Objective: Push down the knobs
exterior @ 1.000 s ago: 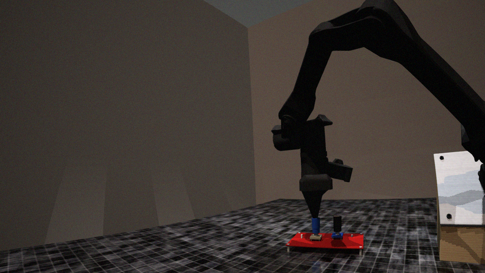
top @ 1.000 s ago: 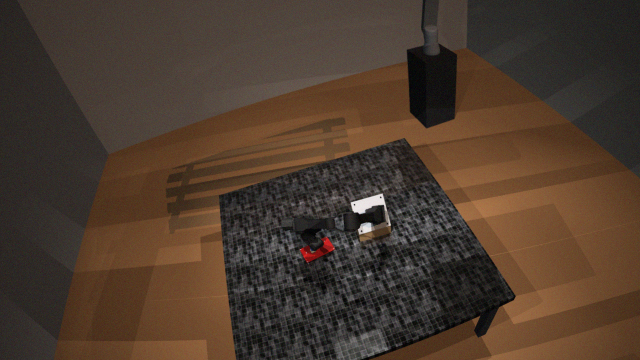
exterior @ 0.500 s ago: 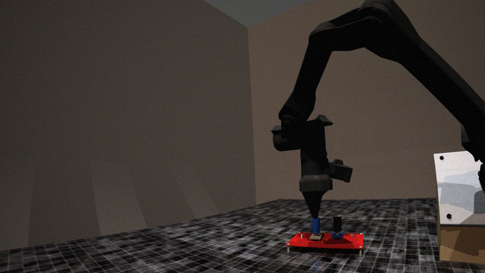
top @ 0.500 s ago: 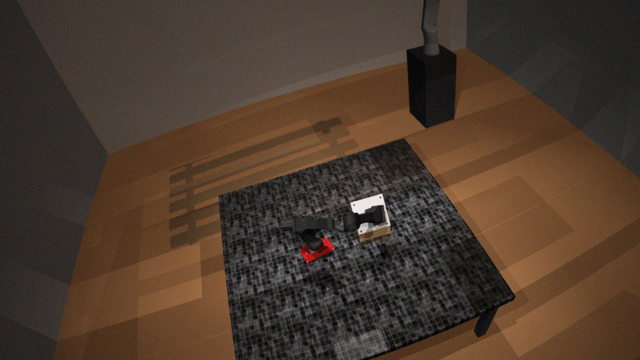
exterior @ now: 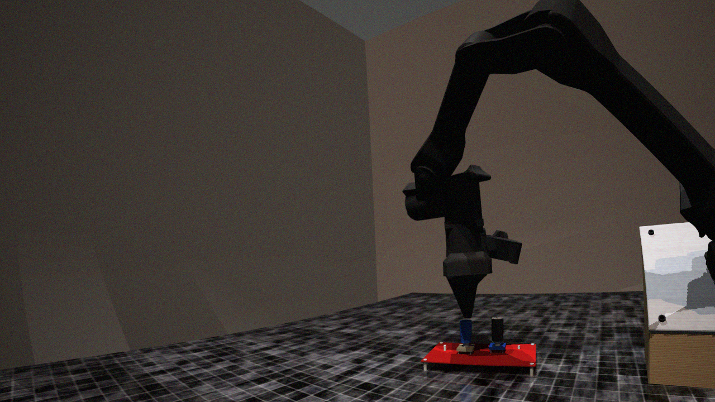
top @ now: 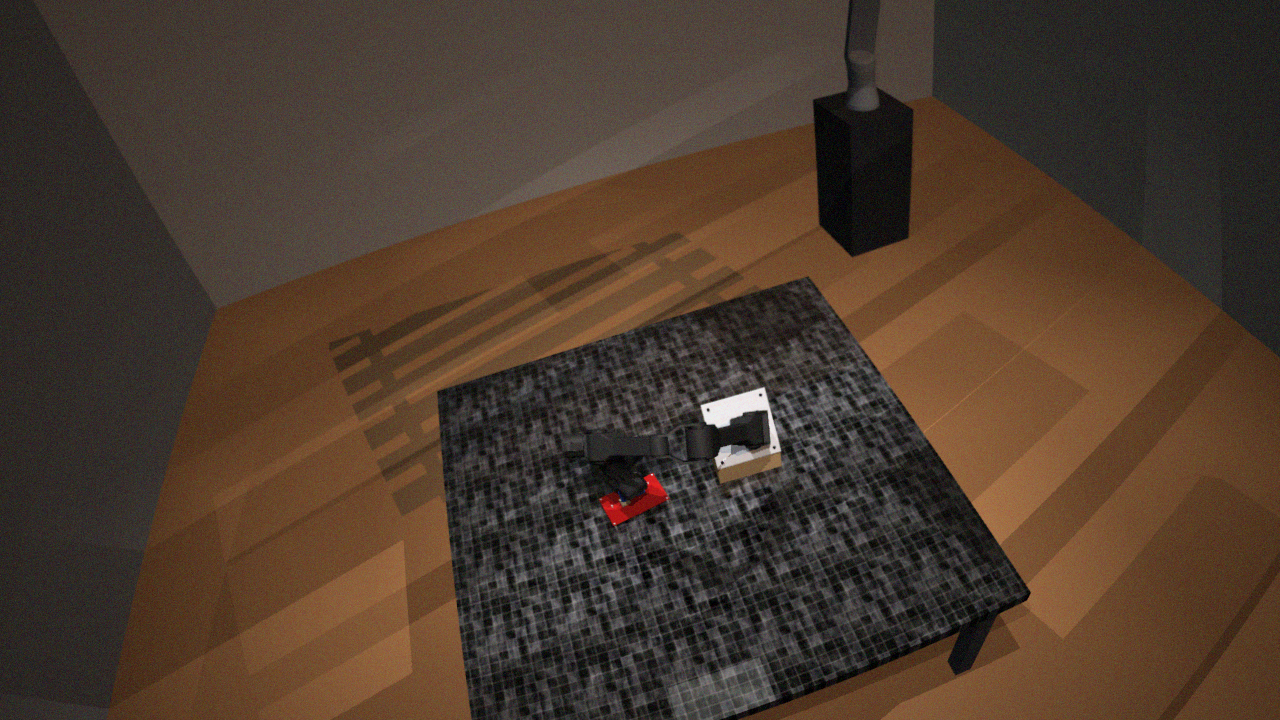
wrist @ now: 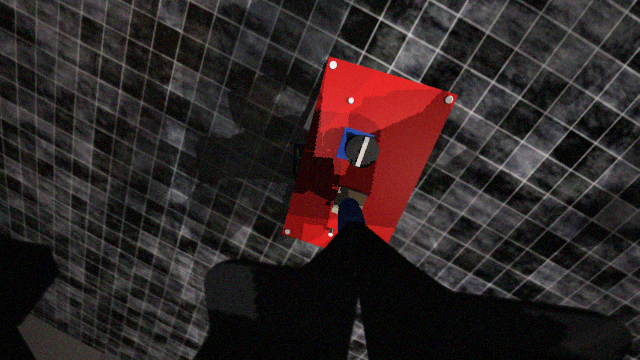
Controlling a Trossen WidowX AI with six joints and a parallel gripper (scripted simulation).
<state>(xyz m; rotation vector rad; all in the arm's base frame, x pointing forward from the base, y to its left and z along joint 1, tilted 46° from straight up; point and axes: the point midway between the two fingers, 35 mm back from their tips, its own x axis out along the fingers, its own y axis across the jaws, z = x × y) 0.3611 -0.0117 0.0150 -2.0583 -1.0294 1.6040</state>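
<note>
My gripper tip is 2 cm above the blue knob.
</note>
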